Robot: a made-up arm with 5 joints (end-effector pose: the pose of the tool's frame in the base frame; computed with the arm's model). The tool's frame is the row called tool.
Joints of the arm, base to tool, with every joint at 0 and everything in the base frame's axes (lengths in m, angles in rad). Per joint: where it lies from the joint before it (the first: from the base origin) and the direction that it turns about. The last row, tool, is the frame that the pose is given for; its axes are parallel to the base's.
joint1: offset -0.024 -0.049 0.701 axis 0 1 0
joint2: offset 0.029 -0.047 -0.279 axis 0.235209 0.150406 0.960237
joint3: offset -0.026 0.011 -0.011 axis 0 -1 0
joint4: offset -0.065 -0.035 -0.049 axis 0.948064 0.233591 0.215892
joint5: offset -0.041 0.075 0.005 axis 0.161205 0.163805 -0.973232
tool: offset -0.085 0 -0.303
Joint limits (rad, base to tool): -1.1..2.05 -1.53..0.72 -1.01..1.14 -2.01..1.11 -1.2..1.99
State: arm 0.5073 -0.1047 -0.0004 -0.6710 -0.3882
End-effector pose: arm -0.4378 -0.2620 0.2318 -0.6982 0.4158 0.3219
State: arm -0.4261 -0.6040 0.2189 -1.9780 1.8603
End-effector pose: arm 0.0501 -0.4356 0.2860 0.5823 1.9575 1.9929
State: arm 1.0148 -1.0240 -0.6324 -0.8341 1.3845
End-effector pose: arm -0.6618 0.0452 0.4984 -1.9438 0.5152 -1.6582
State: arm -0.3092 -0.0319 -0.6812 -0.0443 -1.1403
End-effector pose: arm -0.1197 -0.1428 0.1307 -0.0179 0.1544 1.0955
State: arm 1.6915 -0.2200 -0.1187 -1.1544 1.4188
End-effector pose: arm -0.6770 -0.2404 0.8627 -1.6685 0.5037 -0.5907
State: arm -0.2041 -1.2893 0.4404 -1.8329 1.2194
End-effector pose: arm -0.2064 -0.3075 0.2028 1.4961 1.1631 1.9481
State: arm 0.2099 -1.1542 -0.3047 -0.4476 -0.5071
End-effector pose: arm -0.3396 -0.0286 0.1416 -0.6381 0.5288 -0.6217
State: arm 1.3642 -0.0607 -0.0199 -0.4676 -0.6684
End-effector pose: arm -0.6501 -0.2386 0.6872 -0.1436 1.2595 0.8174
